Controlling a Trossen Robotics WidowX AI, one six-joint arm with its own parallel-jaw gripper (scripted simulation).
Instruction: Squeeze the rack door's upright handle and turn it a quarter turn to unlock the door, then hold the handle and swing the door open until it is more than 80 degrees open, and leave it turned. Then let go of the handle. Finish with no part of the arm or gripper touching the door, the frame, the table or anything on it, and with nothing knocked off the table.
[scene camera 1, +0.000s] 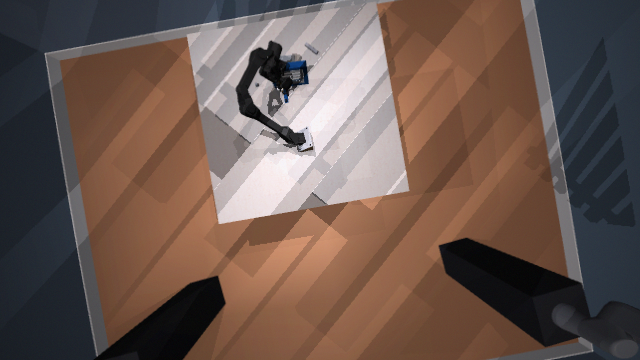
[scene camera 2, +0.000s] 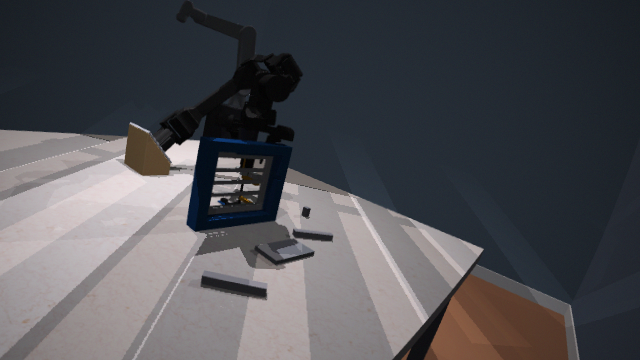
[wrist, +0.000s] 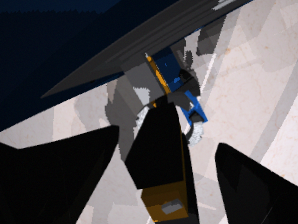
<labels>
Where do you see my gripper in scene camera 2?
At 247, 161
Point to my gripper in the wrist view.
167, 141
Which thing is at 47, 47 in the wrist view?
A blue rack frame.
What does my gripper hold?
Nothing.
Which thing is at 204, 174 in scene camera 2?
A blue rack frame.
</labels>
